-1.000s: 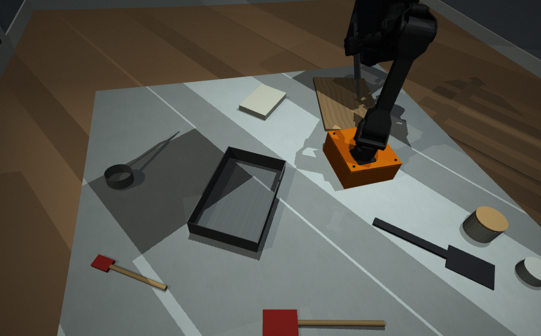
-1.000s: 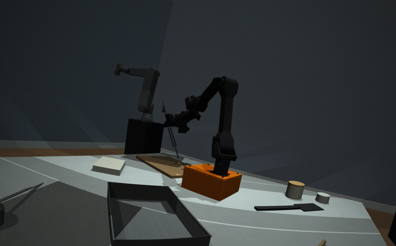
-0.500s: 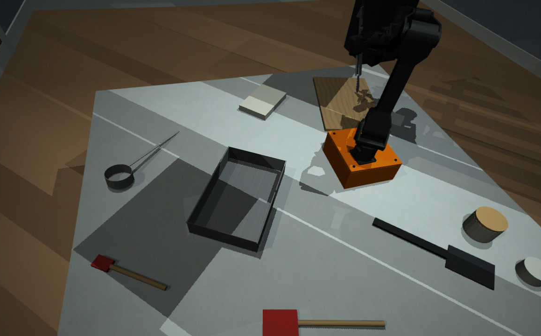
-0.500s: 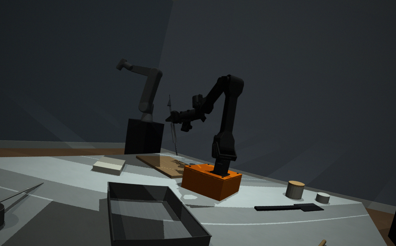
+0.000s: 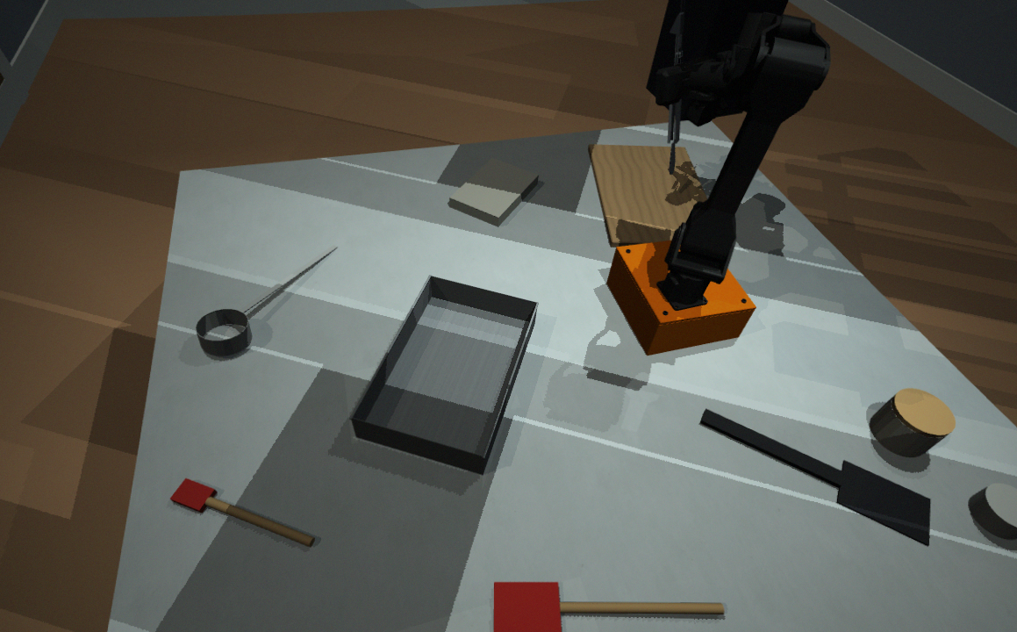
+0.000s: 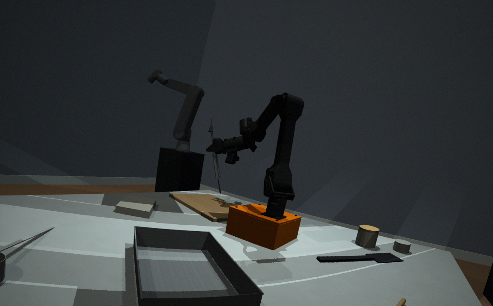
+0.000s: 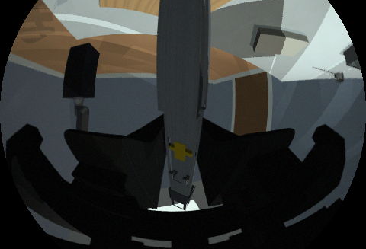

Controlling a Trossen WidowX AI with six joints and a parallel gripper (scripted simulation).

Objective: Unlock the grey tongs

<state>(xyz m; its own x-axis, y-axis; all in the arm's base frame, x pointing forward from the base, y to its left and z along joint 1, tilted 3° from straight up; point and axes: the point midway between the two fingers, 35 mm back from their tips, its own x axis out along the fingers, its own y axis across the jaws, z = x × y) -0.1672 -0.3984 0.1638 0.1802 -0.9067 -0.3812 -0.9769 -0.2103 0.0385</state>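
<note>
Now: the wooden board 23 cm below my gripper tip and 7 cm to the left of it. The rest, counted from my gripper tip: beige block: 34 cm ahead, 23 cm below, 3 cm to the right; then black spatula: 74 cm to the left, 24 cm below, 9 cm ahead; then dark roasting tin: 56 cm ahead, 41 cm to the left, 21 cm below.
</note>
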